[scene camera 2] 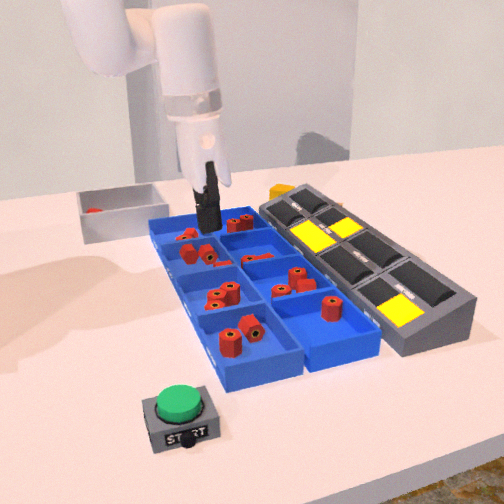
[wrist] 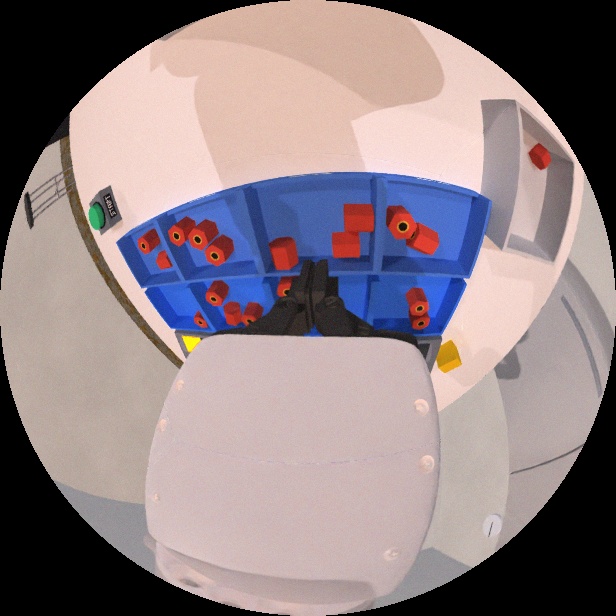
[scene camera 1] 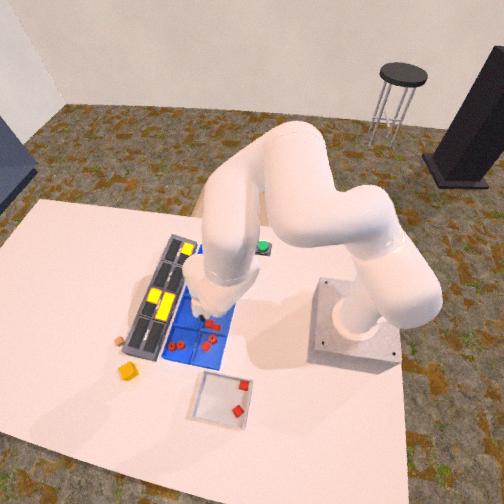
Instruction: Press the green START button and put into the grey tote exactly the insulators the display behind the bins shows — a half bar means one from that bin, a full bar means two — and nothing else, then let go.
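The blue tray of bins (scene camera 2: 260, 290) holds several red insulators. My gripper (scene camera 2: 207, 227) points straight down over the bins at the tote end, its tips about level with the bin walls. In the wrist view the fingers (wrist: 313, 278) are pressed together with nothing between them. The grey tote (scene camera 1: 221, 400) holds two red insulators (scene camera 1: 243, 385) (scene camera 1: 238, 411). The display (scene camera 2: 365, 260) shows one full yellow bar (scene camera 2: 311, 236) and two half bars (scene camera 2: 345, 227) (scene camera 2: 400, 309). The green START button (scene camera 2: 179, 404) sits in front of the bins.
A yellow block (scene camera 1: 128, 371) and a small brown object (scene camera 1: 119, 341) lie on the table beside the display. The robot base (scene camera 1: 355, 330) stands on the table's right. A stool (scene camera 1: 400, 100) and a black cabinet (scene camera 1: 470, 130) stand on the floor behind.
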